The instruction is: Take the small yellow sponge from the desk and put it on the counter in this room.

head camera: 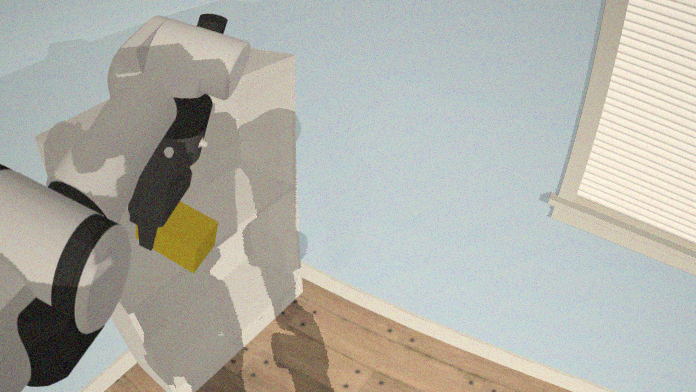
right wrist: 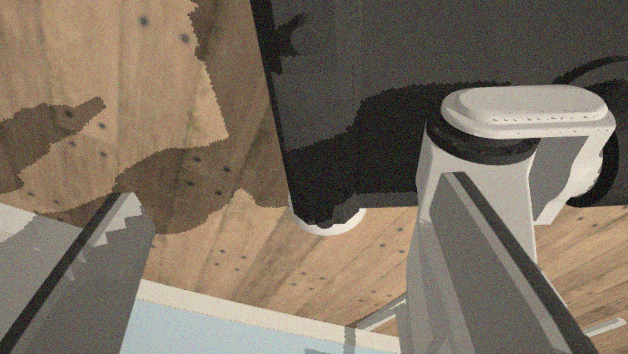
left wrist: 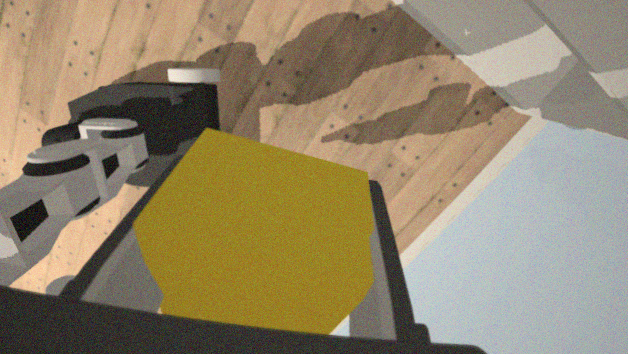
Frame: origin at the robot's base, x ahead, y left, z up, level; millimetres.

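Seen in the pictures: left gripper, fingertip midpoint: (head camera: 156,230) (left wrist: 278,184); right gripper, fingertip midpoint: (right wrist: 289,201).
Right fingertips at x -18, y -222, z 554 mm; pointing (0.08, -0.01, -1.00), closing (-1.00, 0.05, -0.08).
Observation:
Pixels of each thing's middle, then the offset from my right fingertips to it. "*": a spot on its surface instead. Level surfaces: height alone.
- small yellow sponge, body centre: (left wrist: 257,271) (head camera: 175,230) dx +525, dy +448, dz +561 mm
- wooden floor, its level: dz -553 mm
- window with a blind, surface spot: (head camera: 650,125) * dx +965, dy -556, dz +584 mm
The small yellow sponge (head camera: 186,235) (left wrist: 265,235) is held in the air between the fingers of my left gripper (head camera: 161,231) (left wrist: 278,184), which is shut on it. One left finger shows in the head camera; both finger edges show beside the sponge in the left wrist view. Behind the sponge in the head camera stands a pale, box-shaped piece of furniture (head camera: 270,150) (left wrist: 595,30). I cannot tell whether it is the desk or the counter. My right gripper (right wrist: 289,201) is open and empty, its two fingers wide apart above the floor and my dark base.
My dark base (left wrist: 190,115) (right wrist: 425,55) stands on the wooden floor (head camera: 360,350) (left wrist: 320,40) (right wrist: 260,255). A light blue wall (head camera: 425,150) (left wrist: 525,240) (right wrist: 200,330) rises behind the pale furniture. A window with a blind (head camera: 650,125) is at the right of the head camera view.

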